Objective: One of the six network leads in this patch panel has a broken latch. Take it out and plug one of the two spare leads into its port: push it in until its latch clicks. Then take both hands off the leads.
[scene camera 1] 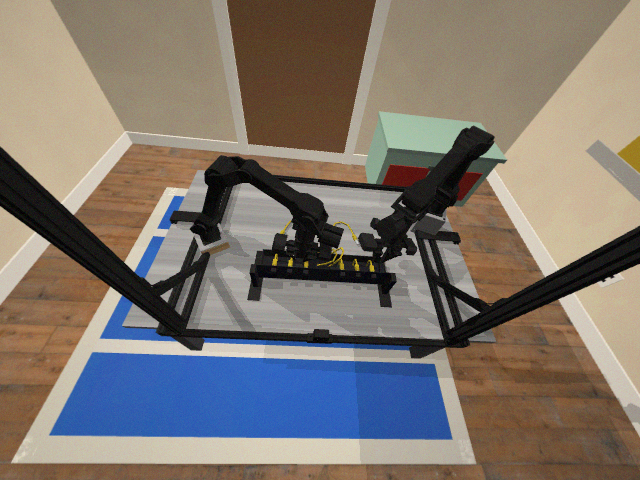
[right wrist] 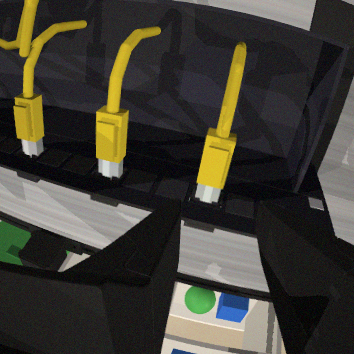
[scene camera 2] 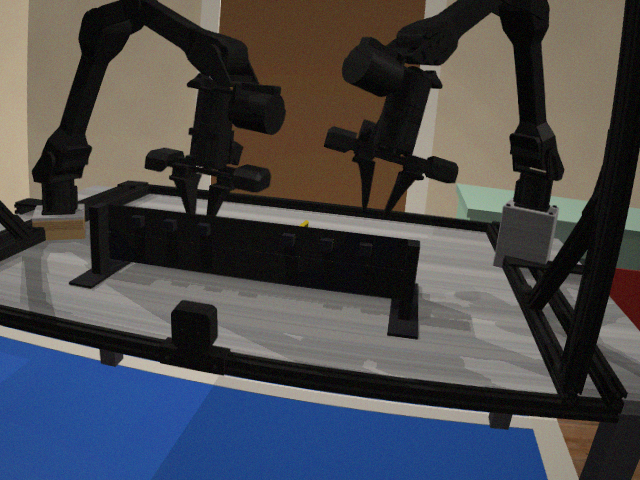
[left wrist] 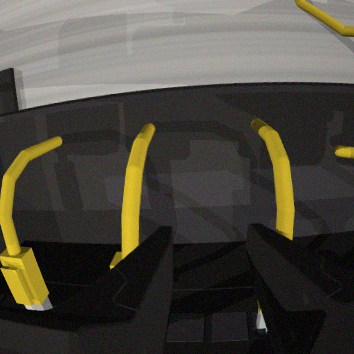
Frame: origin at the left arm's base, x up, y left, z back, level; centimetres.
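Where they show: left gripper, fingertip midpoint: (scene camera 1: 299, 260) (left wrist: 209, 236); right gripper, fingertip midpoint: (scene camera 1: 376, 261) (right wrist: 219, 212) (scene camera 2: 374, 214); left arm's base, link origin: (scene camera 1: 210, 236) (scene camera 2: 59, 210); right arm's base, link origin: (scene camera 1: 434, 209) (scene camera 2: 532, 206).
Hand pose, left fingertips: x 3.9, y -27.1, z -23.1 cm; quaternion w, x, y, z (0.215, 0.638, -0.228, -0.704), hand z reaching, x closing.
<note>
Each offset is from my left fingertips to the top centre of the thing. "*": to the spot under its first point.
The black patch panel @(dz -5.1, dx -0.1, dy -8.2 cm) (scene camera 1: 324, 274) (scene camera 2: 248, 248) (left wrist: 210, 105) (right wrist: 280, 95) stands across the table with yellow leads in two groups of three. My left gripper (scene camera 2: 201, 213) (left wrist: 209, 236) is open and empty above the panel. In its wrist view, the second lead @(dz +1.3, dx +0.4, dy +3.2 cm) (left wrist: 131, 200) is partly behind one finger and the third lead @(dz -3.2, dx +0.5, dy +0.3 cm) (left wrist: 284, 200) partly behind the other. My right gripper (scene camera 2: 376, 209) (right wrist: 219, 212) is open and empty near the end lead @(dz -20.0, dx +1.2, dy -16.3 cm) (right wrist: 216, 160). A loose yellow cable @(* dz -29.8, dx -7.8, dy +8.9 cm) (scene camera 1: 347, 226) lies behind the panel. Which latch is broken I cannot tell.
The middle lead @(dz -15.5, dx +1.2, dy -13.4 cm) (right wrist: 111, 137) and inner lead @(* dz -11.9, dx +0.9, dy -9.8 cm) (right wrist: 29, 119) of the right group stand beside the end lead. More yellow cable @(* dz -5.4, dx -7.6, dy +21.2 cm) (scene camera 1: 285, 226) shows behind the left group. Black frame rails (scene camera 2: 310, 377) border the table, and a green cabinet (scene camera 1: 413, 134) stands behind.
</note>
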